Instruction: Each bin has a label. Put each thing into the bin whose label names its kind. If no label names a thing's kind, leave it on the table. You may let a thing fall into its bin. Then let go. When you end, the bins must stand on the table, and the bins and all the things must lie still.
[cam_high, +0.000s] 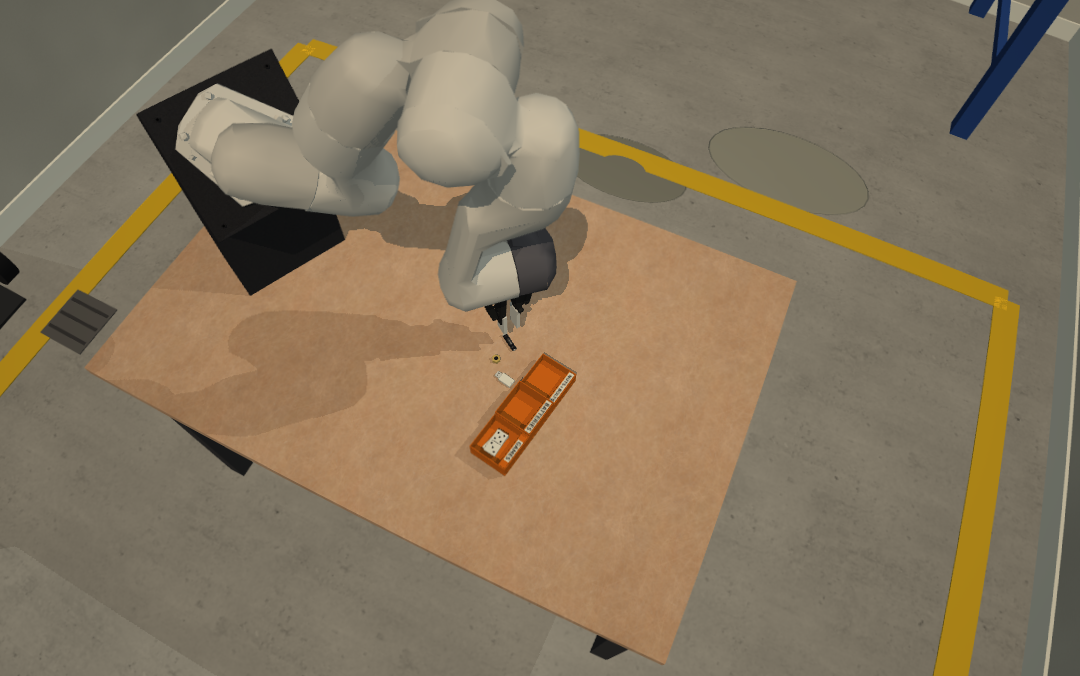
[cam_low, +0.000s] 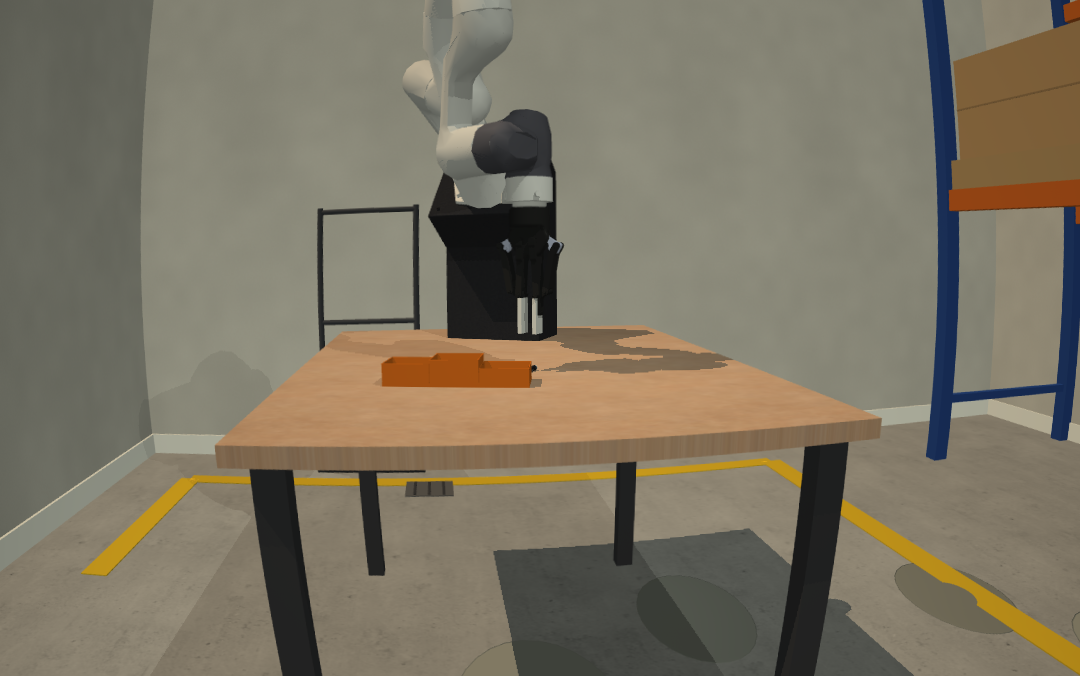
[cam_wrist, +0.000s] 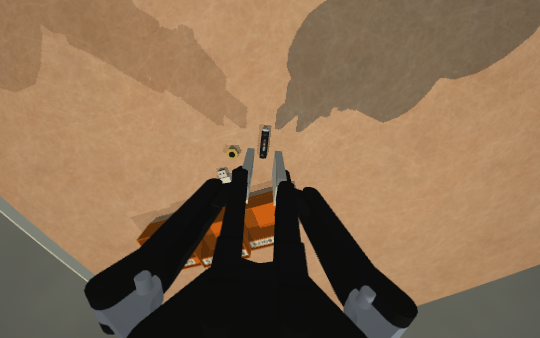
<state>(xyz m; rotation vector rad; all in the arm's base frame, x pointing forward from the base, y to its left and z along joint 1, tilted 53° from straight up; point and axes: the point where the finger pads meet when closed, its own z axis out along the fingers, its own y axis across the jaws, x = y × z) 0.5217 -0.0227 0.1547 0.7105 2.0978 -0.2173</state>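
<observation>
The black battery is 10 cm below my hand. From my hand the other things lie so: white USB stick 10 cm below, 9 cm to the right; brass nut 10 cm below, 5 cm to the right, 2 cm behind.
</observation>
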